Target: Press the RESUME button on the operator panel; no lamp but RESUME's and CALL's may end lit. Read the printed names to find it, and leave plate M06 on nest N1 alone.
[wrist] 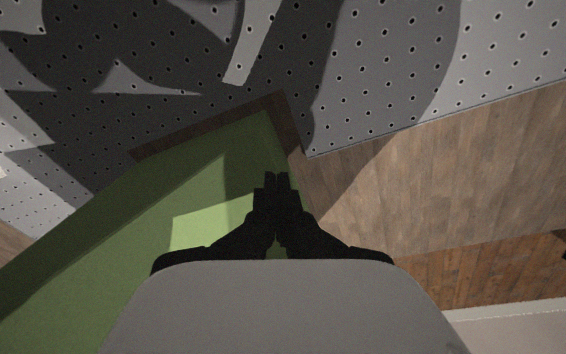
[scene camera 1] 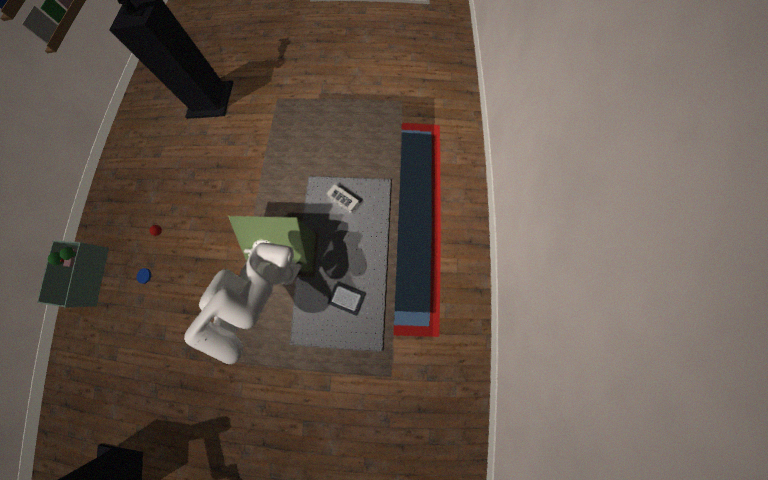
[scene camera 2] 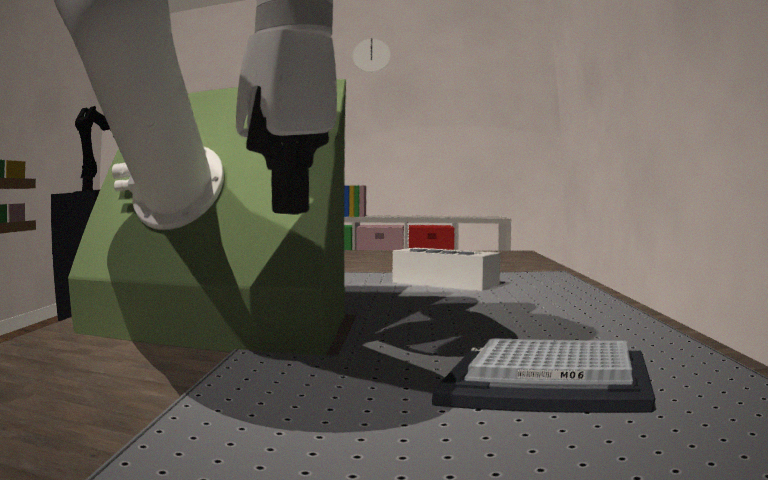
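Where they show: gripper, between the fingertips: (wrist: 274, 188) (scene camera 1: 298, 271) (scene camera 2: 290, 212); arm's base, origin of its link: (scene camera 2: 177, 188).
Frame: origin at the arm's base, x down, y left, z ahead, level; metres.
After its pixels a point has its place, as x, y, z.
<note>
The operator panel, a white box (scene camera 1: 343, 198) {0.100, 0.295, 0.348} (scene camera 2: 446, 267) {0.125, 0.271, 0.338} with a row of dark buttons on top, stands on the far part of the perforated board. Its printed names and lamps are too small to read. Plate M06 (scene camera 1: 346, 297) {0.131, -0.215, 0.383} (scene camera 2: 549, 362) {0.132, -0.237, 0.369}, clear with many wells, sits in the dark nest (scene camera 2: 543, 400) {0.147, -0.276, 0.356} on the near part of the board. My gripper (scene camera 2: 290, 211) {0.029, -0.099, 0.163} (wrist: 274, 188) {0.029, -0.099, 0.163} points down with its fingers shut and empty. It hangs in front of the green pedestal in scene camera 2, high above the board, apart from both the panel and the plate.
The sloped green pedestal (scene camera 1: 269, 226) {-0.105, 0.088, 0.056} (scene camera 2: 169, 308) {0.128, -0.086, 0.021} (wrist: 135, 260) {-0.008, 0.004, 0.166} carries the arm and stands beside the perforated grey board (scene camera 1: 339, 335) {0.157, -0.408, 0.350} (scene camera 2: 339, 455) {0.157, -0.332, 0.226} (wrist: 400, 30) {0.157, -0.247, 0.210}. Arm shadows cross the board between panel and nest. A red-edged blue bench (scene camera 1: 416, 226) lies along the table's far side in scene camera 1.
</note>
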